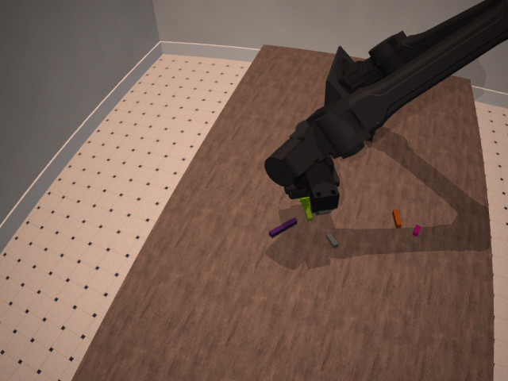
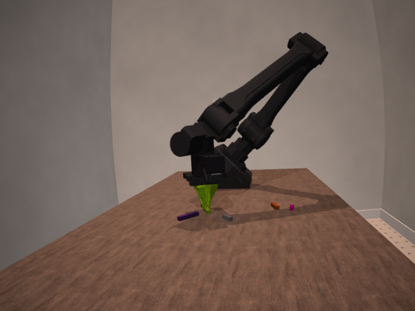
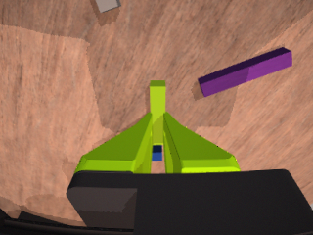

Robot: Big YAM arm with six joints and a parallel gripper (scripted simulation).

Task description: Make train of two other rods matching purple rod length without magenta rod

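My gripper is now 10 mm above the lime rod. From my hand the other things lie so: grey rod: 70 mm ahead, 60 mm to the left, 10 mm below; then blue rod: 30 mm behind, 10 mm to the right, 10 mm below; then purple rod: 50 mm ahead, 40 mm to the right, 10 mm below.
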